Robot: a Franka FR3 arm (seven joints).
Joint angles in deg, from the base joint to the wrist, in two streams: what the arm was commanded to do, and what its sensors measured. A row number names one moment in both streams.
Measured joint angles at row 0:
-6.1, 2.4, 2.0, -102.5, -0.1, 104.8, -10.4
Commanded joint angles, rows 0 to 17:
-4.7, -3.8, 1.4, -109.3, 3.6, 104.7, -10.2
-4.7, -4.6, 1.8, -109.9, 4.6, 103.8, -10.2
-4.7, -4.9, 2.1, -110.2, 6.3, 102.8, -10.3
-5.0, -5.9, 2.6, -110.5, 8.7, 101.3, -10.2
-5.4, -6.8, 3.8, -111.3, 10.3, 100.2, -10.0
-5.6, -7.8, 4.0, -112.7, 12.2, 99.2, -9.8
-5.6, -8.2, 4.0, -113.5, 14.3, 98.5, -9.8
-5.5, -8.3, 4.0, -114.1, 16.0, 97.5, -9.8
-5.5, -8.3, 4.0, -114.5, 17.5, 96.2, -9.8
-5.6, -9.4, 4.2, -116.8, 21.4, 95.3, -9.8
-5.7, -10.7, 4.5, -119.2, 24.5, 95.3, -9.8
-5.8, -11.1, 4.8, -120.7, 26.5, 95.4, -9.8
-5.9, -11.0, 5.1, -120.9, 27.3, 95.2, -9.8
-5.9, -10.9, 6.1, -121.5, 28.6, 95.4, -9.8
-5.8, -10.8, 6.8, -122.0, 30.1, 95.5, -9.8
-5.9, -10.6, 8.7, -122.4, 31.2, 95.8, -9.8
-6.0, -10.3, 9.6, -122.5, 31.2, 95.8, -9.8
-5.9, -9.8, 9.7, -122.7, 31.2, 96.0, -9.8
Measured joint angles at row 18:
-5.1, -8.9, 7.3, -120.3, 29.4, 95.0, -10.0
